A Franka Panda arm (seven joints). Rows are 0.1 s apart.
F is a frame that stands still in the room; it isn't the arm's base.
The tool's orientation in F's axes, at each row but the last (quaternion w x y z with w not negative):
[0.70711 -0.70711 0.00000 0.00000]
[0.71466 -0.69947 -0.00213 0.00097]
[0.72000 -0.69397 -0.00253 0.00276]
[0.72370 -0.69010 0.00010 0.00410]
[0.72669 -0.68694 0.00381 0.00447]
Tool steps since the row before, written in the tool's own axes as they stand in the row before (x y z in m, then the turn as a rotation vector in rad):
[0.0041 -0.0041 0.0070 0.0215 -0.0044 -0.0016]
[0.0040 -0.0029 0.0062 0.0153 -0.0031 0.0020]
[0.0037 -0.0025 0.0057 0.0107 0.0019 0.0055]
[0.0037 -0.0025 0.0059 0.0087 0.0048 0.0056]
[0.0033 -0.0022 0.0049 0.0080 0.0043 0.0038]
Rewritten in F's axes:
[0.0041 0.0070 0.0041 0.0215 -0.0016 0.0044]
[0.0040 0.0062 0.0030 0.0153 0.0020 0.0032]
[0.0037 0.0056 0.0027 0.0107 0.0056 -0.0017]
[0.0037 0.0058 0.0028 0.0086 0.0059 -0.0046]
[0.0033 0.0048 0.0024 0.0079 0.0040 -0.0042]

